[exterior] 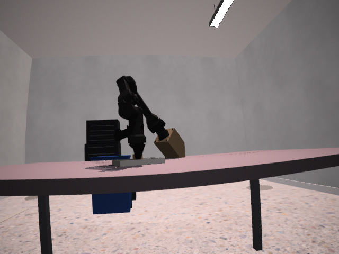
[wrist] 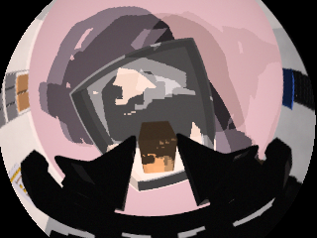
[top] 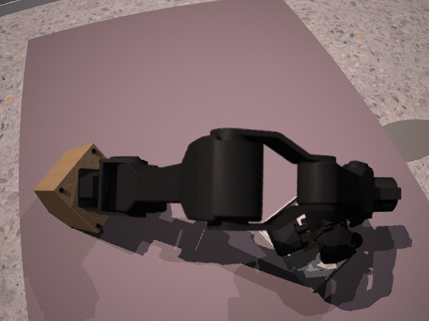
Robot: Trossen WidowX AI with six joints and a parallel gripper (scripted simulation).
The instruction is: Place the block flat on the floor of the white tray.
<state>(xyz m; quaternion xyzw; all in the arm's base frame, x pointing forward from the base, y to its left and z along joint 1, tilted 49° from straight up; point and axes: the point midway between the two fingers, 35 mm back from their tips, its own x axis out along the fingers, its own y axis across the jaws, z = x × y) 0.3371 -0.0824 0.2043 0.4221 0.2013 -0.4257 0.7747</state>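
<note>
Right now my hand is 20 mm above the brown block. Also, from my hand: white tray 30 mm below.
</note>
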